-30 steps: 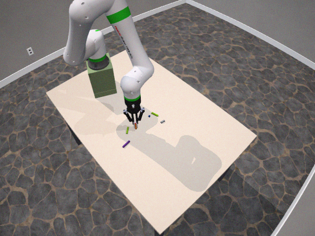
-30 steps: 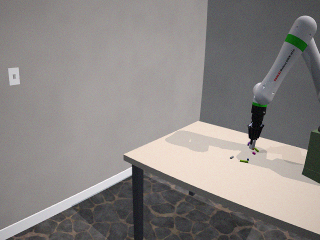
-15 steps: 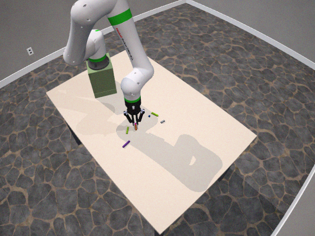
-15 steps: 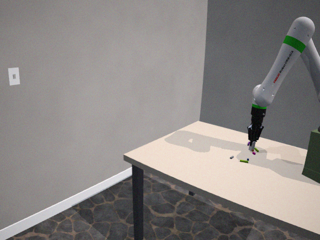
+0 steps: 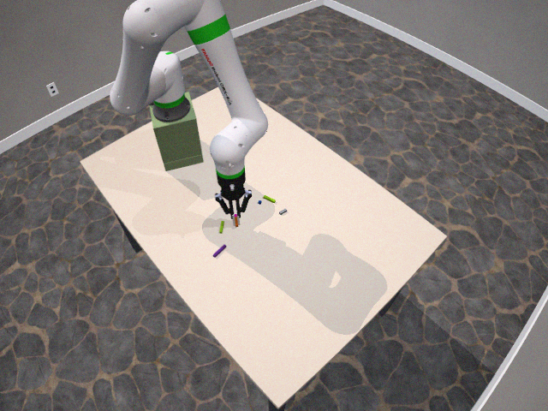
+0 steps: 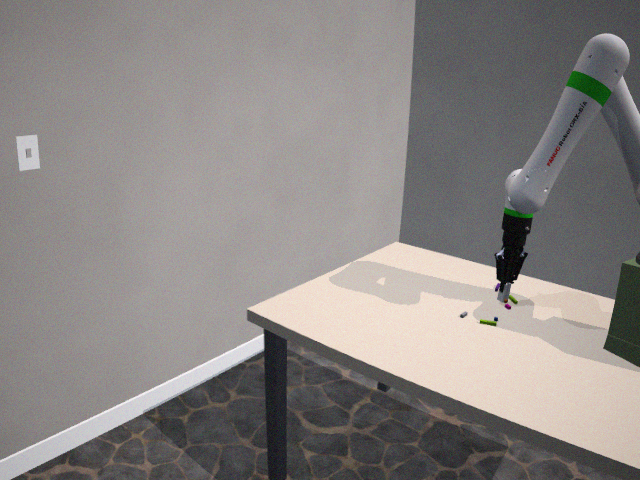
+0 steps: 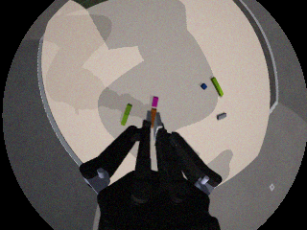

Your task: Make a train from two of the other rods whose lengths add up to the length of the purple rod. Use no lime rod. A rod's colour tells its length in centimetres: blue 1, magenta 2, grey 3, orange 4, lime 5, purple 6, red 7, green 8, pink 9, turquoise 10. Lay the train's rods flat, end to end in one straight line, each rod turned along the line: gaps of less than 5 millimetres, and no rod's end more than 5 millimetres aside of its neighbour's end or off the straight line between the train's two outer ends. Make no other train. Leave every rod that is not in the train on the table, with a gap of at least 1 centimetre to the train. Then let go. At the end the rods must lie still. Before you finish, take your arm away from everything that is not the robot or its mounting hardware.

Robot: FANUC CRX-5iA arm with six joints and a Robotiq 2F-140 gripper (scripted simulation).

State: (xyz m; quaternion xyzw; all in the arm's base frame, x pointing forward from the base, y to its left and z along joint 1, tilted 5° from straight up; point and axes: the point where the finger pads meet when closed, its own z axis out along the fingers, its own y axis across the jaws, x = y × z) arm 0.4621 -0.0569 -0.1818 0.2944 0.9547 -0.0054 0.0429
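The magenta rod is 3 cm behind my hand, 2 cm to the left of it and 4 cm below it. Also, from my hand: orange rod 3 cm below; then purple rod 5 cm ahead, 12 cm to the right, 4 cm below; then blue rod 2 cm behind, 13 cm to the left, 4 cm below.
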